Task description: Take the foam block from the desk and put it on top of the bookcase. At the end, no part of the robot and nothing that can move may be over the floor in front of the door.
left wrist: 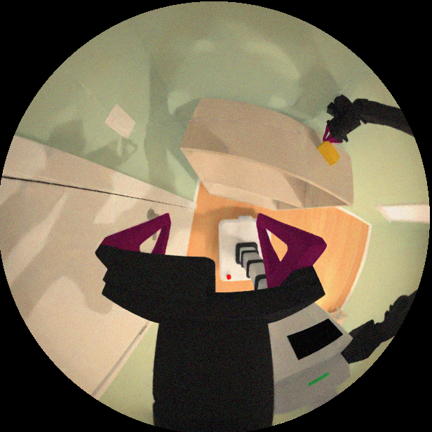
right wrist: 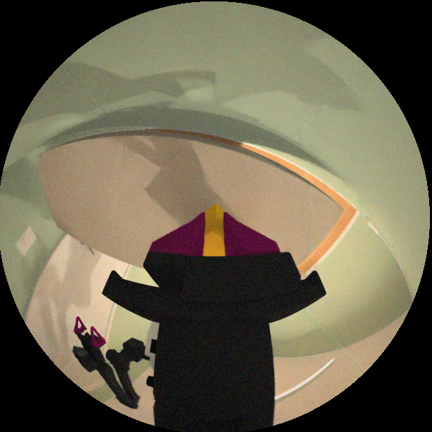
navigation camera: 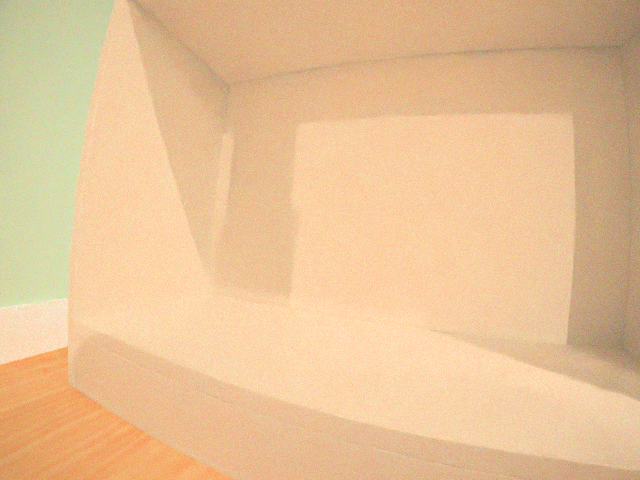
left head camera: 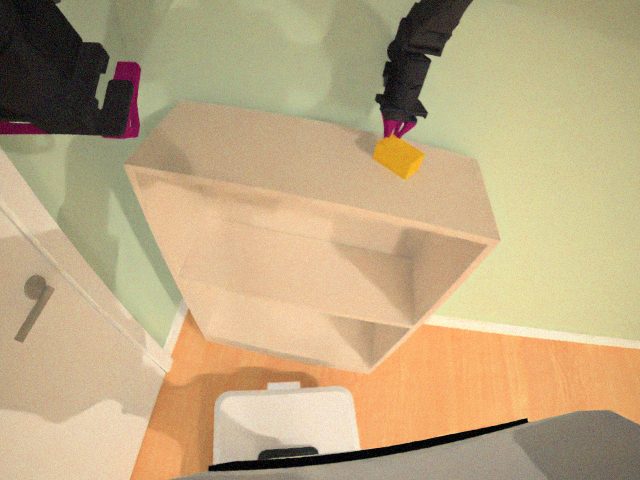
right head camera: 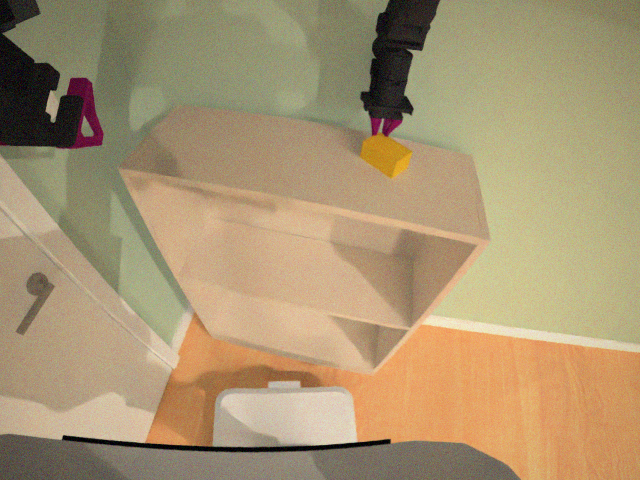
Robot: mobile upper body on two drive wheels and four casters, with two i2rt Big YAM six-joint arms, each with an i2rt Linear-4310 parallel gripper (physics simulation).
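Places are measured from the left arm's base along level axes (x ahead, y left, z up), in metres.
Pixels of known places: left gripper, fingertip midpoint: point(left head camera: 94, 129) point(right head camera: 64, 138); right gripper, fingertip midpoint: point(left head camera: 389, 141) point(right head camera: 377, 139).
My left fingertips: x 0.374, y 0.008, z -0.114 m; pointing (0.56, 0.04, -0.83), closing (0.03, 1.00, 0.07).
For each thing: its top centre in the pictures, then the offset to it from my left fingertips. "spot": a spot on its surface instead. Level surfaces: height alone.
- yellow foam block, top centre: point(right head camera: 388, 146) point(left head camera: 401, 148) dx +0.250, dy -0.467, dz -0.191 m
- bookcase's top board, surface height: dz -0.236 m
- door, surface spot: point(left head camera: 67, 361) spot: dx -0.076, dy +0.338, dz -0.597 m
- wood floor, surface height: dz -1.296 m
- bookcase's side panel, surface spot: point(navigation camera: 113, 232) spot: dx +0.277, dy +0.095, dz -1.073 m
The yellow foam block point(left head camera: 398, 156) point(right head camera: 386, 156) point(left wrist: 329, 153) point(right wrist: 214, 239) is held between the fingers of my right gripper point(left head camera: 393, 134) point(right head camera: 381, 132) point(right wrist: 213, 217). It is tilted and over the right part of the bookcase's top board point(left head camera: 258, 149) point(right head camera: 248, 147) point(left wrist: 245, 125) point(right wrist: 90, 180); whether it touches the board I cannot tell. My left gripper point(left wrist: 213, 217) point(right wrist: 83, 321) is open and empty, at the left, away from the block. The door point(left head camera: 67, 361) point(right head camera: 72, 335) point(left wrist: 65, 260) is at the left. The desk does not show clearly.
My white wheeled base point(left head camera: 284, 418) point(right head camera: 284, 413) point(left wrist: 227, 250) stands on the wood floor point(left head camera: 465, 377) point(right head camera: 491, 387) in front of the bookcase. The navigation camera faces the bookcase's side panel point(navigation camera: 113, 232) and inside closely. A green wall point(left head camera: 568, 206) point(right head camera: 558, 206) stands behind.
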